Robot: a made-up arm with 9 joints. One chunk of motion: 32 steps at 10 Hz.
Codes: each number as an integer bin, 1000 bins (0 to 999) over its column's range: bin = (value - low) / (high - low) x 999, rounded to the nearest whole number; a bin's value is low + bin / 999 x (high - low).
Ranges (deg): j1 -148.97..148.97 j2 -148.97..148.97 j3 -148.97..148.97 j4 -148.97..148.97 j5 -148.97..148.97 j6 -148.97..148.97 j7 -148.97..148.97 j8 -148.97..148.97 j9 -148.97..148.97
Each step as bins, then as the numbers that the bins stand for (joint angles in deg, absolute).
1 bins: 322 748 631 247 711 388 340 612 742
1 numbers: -52.94 74.11 39.22 -75.31 63.08 -33.25 -47.57 33.55 72.32
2 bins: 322 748 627 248 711 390 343 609 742
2 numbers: -52.94 74.11 38.03 -75.01 63.08 -32.66 -46.67 32.66 72.32
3 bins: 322 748 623 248 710 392 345 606 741
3 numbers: -52.94 74.11 36.83 -75.01 62.78 -32.06 -46.08 31.76 72.02
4 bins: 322 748 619 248 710 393 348 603 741
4 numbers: -52.94 74.11 35.64 -75.01 62.78 -31.76 -45.18 30.87 72.02
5 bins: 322 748 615 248 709 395 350 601 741
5 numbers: -52.94 74.11 34.45 -75.01 62.48 -31.17 -44.59 30.27 72.02
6 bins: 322 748 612 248 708 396 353 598 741
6 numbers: -52.94 74.11 33.55 -75.01 62.18 -30.87 -43.69 29.38 72.02
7 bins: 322 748 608 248 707 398 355 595 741
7 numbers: -52.94 74.11 32.36 -75.01 61.88 -30.27 -43.10 28.48 72.02
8 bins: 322 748 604 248 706 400 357 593 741
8 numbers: -52.94 74.11 31.17 -75.01 61.59 -29.67 -42.50 27.89 72.02
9 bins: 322 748 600 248 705 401 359 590 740
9 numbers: -52.94 74.11 29.97 -75.01 61.29 -29.38 -41.90 26.99 71.73
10 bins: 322 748 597 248 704 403 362 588 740
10 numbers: -52.94 74.11 29.08 -75.01 60.99 -28.78 -41.01 26.39 71.73
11 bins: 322 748 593 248 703 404 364 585 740
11 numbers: -52.94 74.11 27.89 -75.01 60.69 -28.48 -40.41 25.50 71.73
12 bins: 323 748 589 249 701 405 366 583 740
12 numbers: -52.64 74.11 26.69 -74.71 60.10 -28.18 -39.81 24.90 71.73
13 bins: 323 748 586 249 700 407 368 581 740
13 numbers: -52.64 74.11 25.80 -74.71 59.80 -27.59 -39.22 24.31 71.73
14 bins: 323 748 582 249 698 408 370 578 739
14 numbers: -52.64 74.11 24.60 -74.71 59.20 -27.29 -38.62 23.41 71.43
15 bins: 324 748 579 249 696 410 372 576 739
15 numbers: -52.34 74.11 23.71 -74.71 58.60 -26.69 -38.03 22.82 71.43
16 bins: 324 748 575 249 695 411 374 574 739
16 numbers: -52.34 74.11 22.52 -74.71 58.31 -26.39 -37.43 22.22 71.43
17 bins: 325 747 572 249 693 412 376 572 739
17 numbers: -52.04 73.81 21.62 -74.71 57.71 -26.10 -36.83 21.62 71.43
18 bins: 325 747 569 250 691 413 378 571 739
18 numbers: -52.04 73.81 20.73 -74.41 57.11 -25.80 -36.24 21.32 71.43
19 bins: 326 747 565 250 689 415 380 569 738
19 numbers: -51.74 73.81 19.53 -74.41 56.52 -25.20 -35.64 20.73 71.13
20 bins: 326 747 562 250 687 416 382 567 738
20 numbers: -51.74 73.81 18.64 -74.41 55.92 -24.90 -35.04 20.13 71.13
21 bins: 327 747 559 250 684 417 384 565 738
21 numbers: -51.45 73.81 17.75 -74.41 55.02 -24.60 -34.45 19.53 71.13
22 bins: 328 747 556 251 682 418 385 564 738
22 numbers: -51.15 73.81 16.85 -74.11 54.43 -24.31 -34.15 19.24 71.13
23 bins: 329 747 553 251 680 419 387 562 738
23 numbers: -50.85 73.81 15.96 -74.11 53.83 -24.01 -33.55 18.64 71.13
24 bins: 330 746 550 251 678 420 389 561 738
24 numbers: -50.55 73.52 15.06 -74.11 53.24 -23.71 -32.96 18.34 71.13
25 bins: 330 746 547 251 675 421 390 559 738
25 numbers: -50.55 73.52 14.17 -74.11 52.34 -23.41 -32.66 17.75 71.13
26 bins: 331 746 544 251 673 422 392 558 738
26 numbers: -50.25 73.52 13.27 -74.11 51.74 -23.11 -32.06 17.45 71.13
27 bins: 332 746 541 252 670 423 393 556 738
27 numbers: -49.95 73.52 12.38 -73.81 50.85 -22.82 -31.76 16.85 71.13
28 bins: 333 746 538 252 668 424 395 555 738
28 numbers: -49.66 73.52 11.48 -73.81 50.25 -22.52 -31.17 16.55 71.13
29 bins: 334 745 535 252 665 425 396 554 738
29 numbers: -49.36 73.22 10.59 -73.81 49.36 -22.22 -30.87 16.25 71.13
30 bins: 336 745 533 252 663 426 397 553 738
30 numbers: -48.76 73.22 9.99 -73.81 48.76 -21.92 -30.57 15.96 71.13
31 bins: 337 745 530 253 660 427 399 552 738
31 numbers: -48.46 73.22 9.10 -73.52 47.87 -21.62 -29.97 15.66 71.13
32 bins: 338 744 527 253 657 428 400 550 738
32 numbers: -48.17 72.92 8.20 -73.52 46.97 -21.32 -29.67 15.06 71.13
